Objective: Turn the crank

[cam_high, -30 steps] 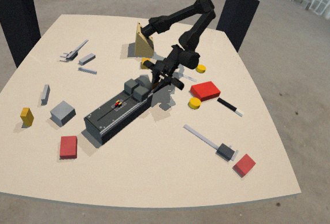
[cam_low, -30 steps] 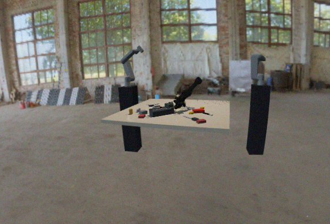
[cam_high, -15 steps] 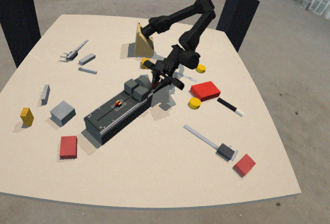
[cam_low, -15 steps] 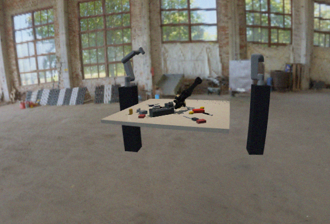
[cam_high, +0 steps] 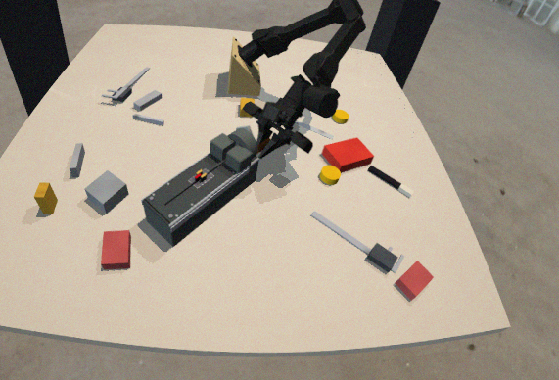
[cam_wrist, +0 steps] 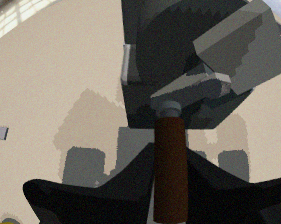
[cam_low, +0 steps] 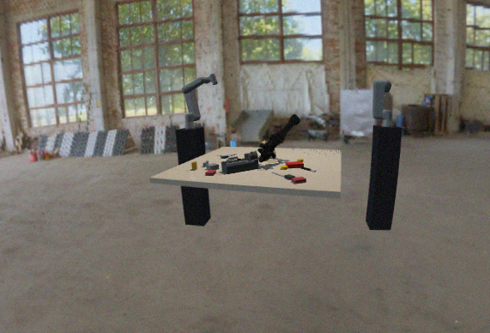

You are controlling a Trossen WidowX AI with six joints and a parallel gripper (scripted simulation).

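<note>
My gripper tip is 3 cm below the crank and 1 cm past it. The rest, counted from my gripper tip: brown handle (2 cm above, 1 cm to the left, 1 cm behind); then grey bar (18 cm to the left, 16 cm behind, 4 cm below); then red pointer (14 cm to the right, 10 cm ahead, 4 cm above).
</note>
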